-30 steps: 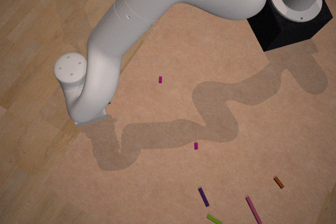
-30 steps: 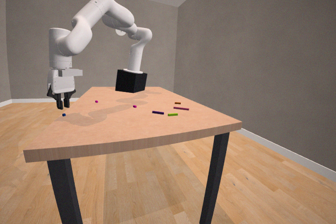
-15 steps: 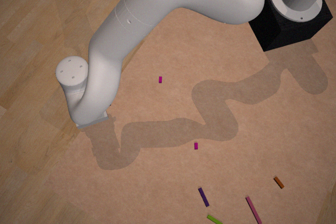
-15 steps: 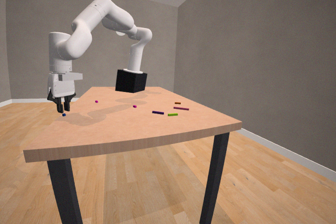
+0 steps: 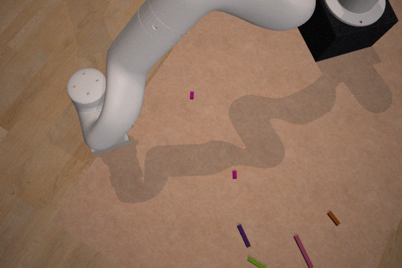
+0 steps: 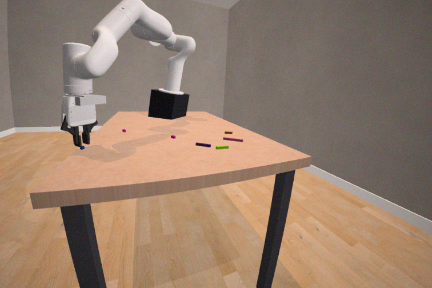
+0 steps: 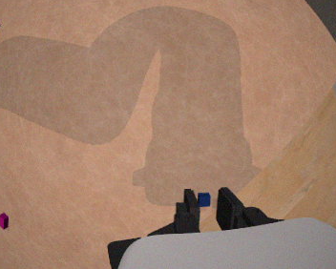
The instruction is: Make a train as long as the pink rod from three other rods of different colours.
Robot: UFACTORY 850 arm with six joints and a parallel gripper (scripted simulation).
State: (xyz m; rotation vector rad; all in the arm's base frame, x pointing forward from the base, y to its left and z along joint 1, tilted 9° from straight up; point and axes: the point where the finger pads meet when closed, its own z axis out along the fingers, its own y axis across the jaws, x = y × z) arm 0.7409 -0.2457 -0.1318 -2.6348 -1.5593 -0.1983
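Now: hand 3 cm above the blue rod. From my hand the other things lie so: lime rod 1 cm behind, 50 cm to the left, 3 cm below; purple rod 4 cm behind, 43 cm to the left, 3 cm below; pink rod 11 cm behind, 58 cm to the left, 3 cm below.
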